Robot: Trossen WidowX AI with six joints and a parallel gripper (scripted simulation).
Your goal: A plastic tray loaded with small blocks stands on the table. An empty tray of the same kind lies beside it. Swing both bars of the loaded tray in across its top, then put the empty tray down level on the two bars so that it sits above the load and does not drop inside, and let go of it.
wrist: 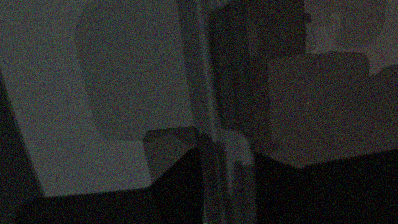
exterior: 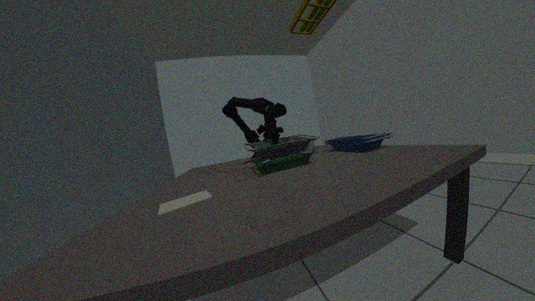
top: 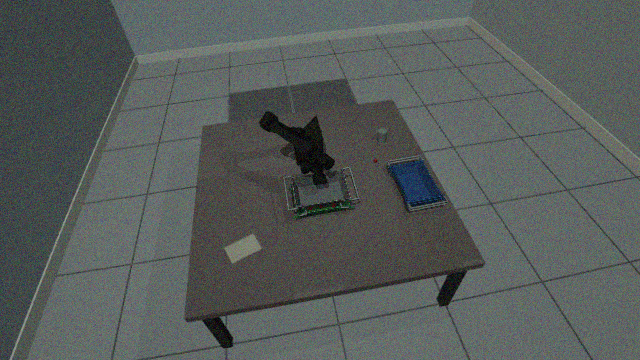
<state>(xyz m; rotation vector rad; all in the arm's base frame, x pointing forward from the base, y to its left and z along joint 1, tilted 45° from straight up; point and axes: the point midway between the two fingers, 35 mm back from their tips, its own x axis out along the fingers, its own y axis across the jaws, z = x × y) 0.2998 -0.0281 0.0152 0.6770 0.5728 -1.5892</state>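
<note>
The grey tray lies 7 cm ahead of my gripper tip, 1 cm to the right of it and 2 cm above it. Also, from my gripper tip: red block 14 cm behind, 37 cm to the left, 9 cm below; then pale flat card 21 cm ahead, 43 cm to the right, 9 cm below.
</note>
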